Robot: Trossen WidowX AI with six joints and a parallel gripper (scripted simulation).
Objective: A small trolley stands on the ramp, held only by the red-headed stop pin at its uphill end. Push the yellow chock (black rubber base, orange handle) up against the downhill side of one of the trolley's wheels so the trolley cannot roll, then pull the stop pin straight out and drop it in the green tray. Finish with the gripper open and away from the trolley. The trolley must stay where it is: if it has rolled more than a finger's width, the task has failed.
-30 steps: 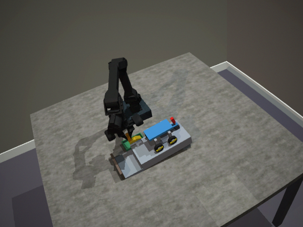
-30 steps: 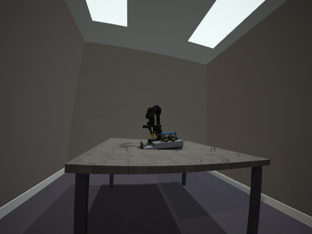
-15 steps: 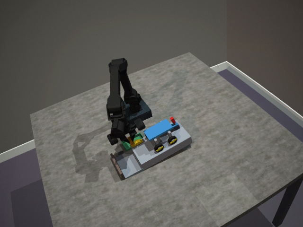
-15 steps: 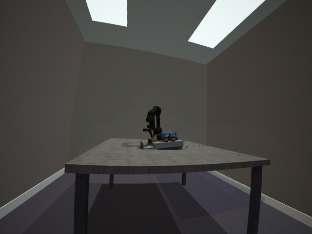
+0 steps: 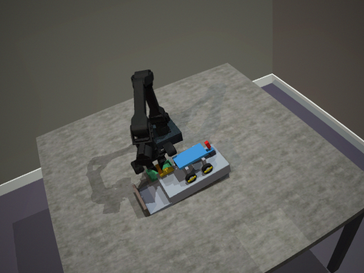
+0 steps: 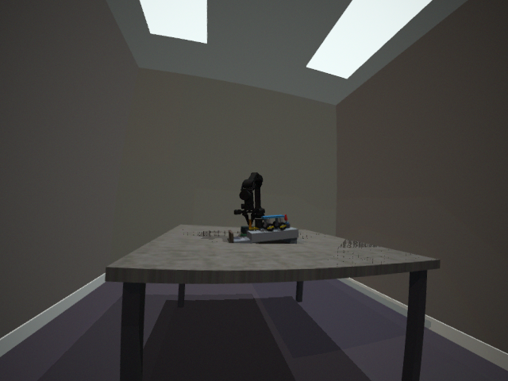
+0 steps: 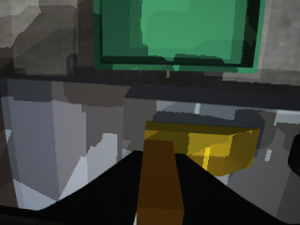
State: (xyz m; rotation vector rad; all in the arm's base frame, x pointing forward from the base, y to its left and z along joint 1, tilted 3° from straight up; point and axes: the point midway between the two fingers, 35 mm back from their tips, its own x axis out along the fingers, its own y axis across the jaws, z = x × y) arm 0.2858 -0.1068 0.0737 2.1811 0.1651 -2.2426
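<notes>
Right now the red-headed stop pin is 230 mm to the left of my gripper tip, 40 mm above it and 20 mm ahead of it. Also, from my gripper tip: green tray 100 mm below, 70 mm behind, 10 mm to the left; yellow chock 20 mm to the left; brown end stop 120 mm to the right, 60 mm below, 60 mm ahead.
</notes>
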